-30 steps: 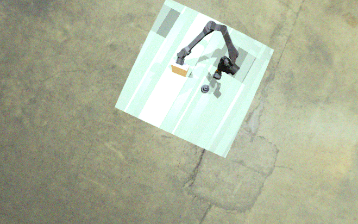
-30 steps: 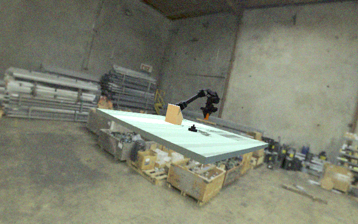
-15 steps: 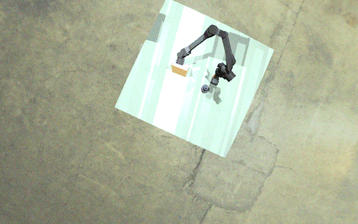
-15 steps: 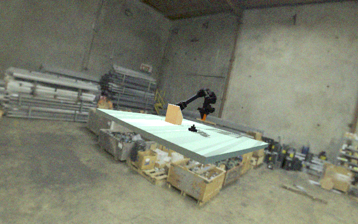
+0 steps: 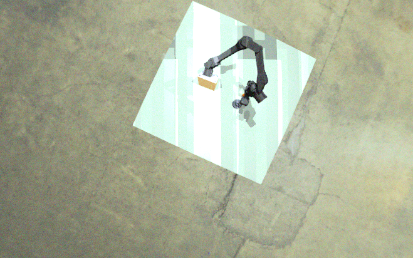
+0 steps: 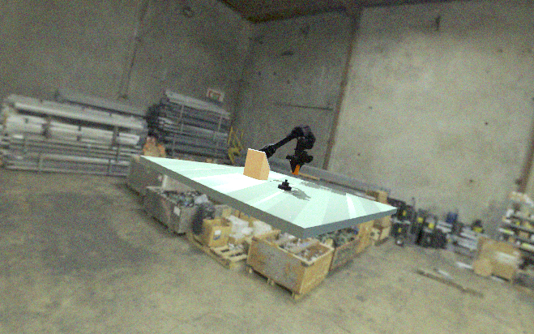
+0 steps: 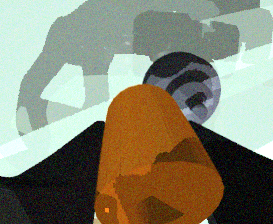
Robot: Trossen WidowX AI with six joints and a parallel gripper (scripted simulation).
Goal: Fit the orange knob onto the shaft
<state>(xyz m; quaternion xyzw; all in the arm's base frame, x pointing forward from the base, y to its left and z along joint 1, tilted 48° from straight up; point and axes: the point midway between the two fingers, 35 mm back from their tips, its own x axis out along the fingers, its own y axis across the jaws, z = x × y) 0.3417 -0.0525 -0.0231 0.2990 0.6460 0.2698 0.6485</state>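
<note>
My gripper tip is 20 mm past the round pedestal, 50 mm to the left of it and 80 mm above it. Also, from my gripper tip: orange knob (20 mm above).
</note>
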